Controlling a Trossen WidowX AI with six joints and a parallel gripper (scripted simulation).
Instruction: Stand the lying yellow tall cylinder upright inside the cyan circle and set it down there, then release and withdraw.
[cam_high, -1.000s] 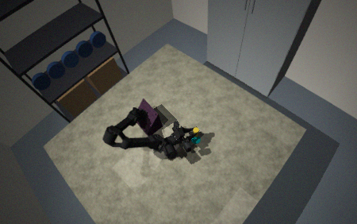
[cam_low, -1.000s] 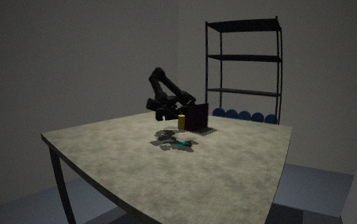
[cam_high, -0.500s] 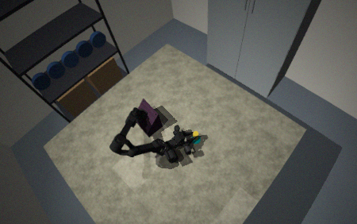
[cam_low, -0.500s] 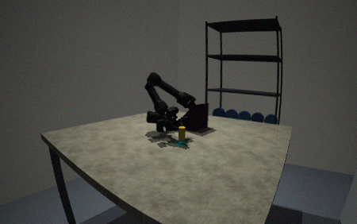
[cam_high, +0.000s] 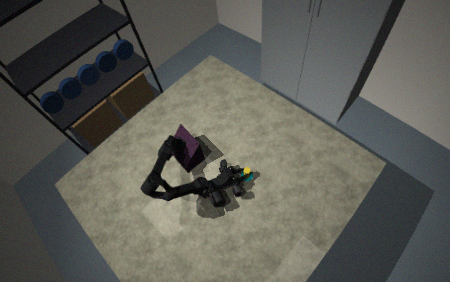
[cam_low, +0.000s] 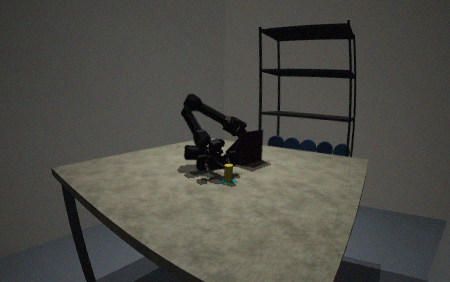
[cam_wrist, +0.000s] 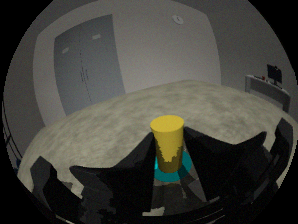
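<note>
My gripper tip is now 20 mm above the yellow cylinder. Also, from my gripper tip: cyan circle 60 mm below.
</note>
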